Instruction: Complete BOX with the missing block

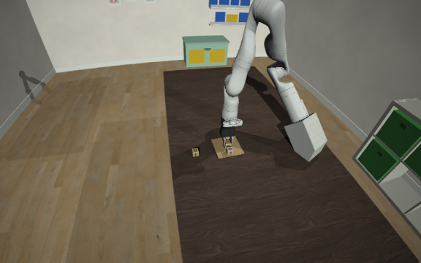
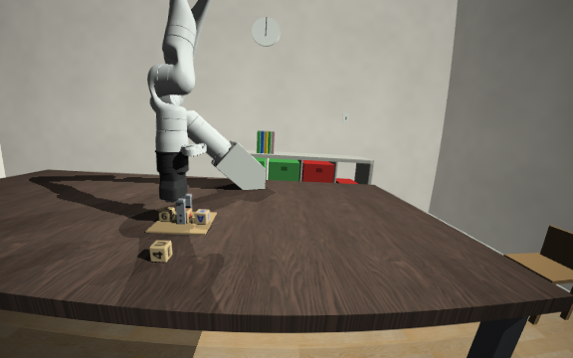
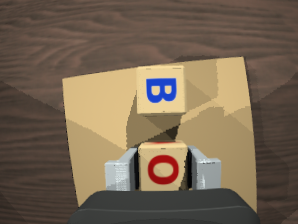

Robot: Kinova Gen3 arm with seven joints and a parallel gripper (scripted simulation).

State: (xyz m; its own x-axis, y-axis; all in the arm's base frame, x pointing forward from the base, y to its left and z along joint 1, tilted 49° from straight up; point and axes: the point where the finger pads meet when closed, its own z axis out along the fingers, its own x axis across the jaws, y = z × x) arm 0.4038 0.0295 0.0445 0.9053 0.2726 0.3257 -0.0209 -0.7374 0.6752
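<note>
My gripper is now right at the o block. Also, from my hand: tan mat (20 mm below); x block (50 mm to the right); b block (50 mm to the left).
</note>
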